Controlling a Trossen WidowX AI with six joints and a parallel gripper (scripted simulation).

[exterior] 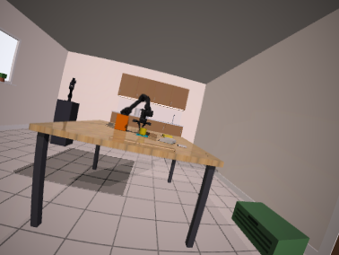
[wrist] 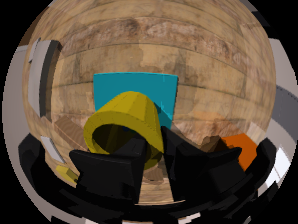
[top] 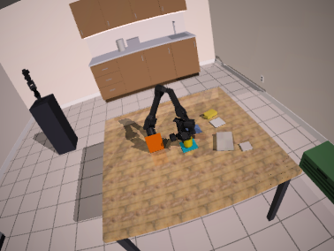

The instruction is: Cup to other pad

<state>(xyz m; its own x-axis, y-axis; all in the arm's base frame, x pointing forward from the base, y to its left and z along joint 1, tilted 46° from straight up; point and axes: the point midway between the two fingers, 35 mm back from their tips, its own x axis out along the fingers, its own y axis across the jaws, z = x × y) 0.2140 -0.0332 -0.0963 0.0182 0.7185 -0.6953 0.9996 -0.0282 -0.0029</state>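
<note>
Right now my gripper tip is 2 cm short of the yellow cup and 1 cm above it. From my gripper tip the other things lie so: blue pad: 13 cm ahead, 15 cm to the left, 5 cm below; then cyan pad: 3 cm ahead, 5 cm below; then wooden stick: 8 cm ahead, 8 cm to the left, 3 cm below.
</note>
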